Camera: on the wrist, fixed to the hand. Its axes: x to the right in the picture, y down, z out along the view.
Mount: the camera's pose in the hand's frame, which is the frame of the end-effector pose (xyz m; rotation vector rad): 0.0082 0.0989 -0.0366 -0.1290 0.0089 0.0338
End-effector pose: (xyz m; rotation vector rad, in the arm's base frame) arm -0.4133 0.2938 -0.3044 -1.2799 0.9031 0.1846
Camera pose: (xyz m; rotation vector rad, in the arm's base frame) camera -0.4832 0.2907 -0.3837 -1.3862 0.9329 0.2675
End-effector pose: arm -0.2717 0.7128 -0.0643 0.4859 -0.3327 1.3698
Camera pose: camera -0.3694 0.7510 -0.0781 0.3686 -0.4208 1.3733
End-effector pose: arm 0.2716 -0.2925 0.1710 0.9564 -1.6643 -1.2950
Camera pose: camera 0.2933 -0.2948 0.2745 0.8527 -1.5634 -1.3560
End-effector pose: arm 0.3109 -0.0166 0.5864 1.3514 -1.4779 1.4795
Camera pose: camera 0.2079 0.0008 0.5699 1.2471 -1.5695 1.3839
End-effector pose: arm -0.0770 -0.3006 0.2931 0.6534 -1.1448 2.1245
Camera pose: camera -0.1588 -0.3087 0.2265 0.5686 -1.2842 2.0593
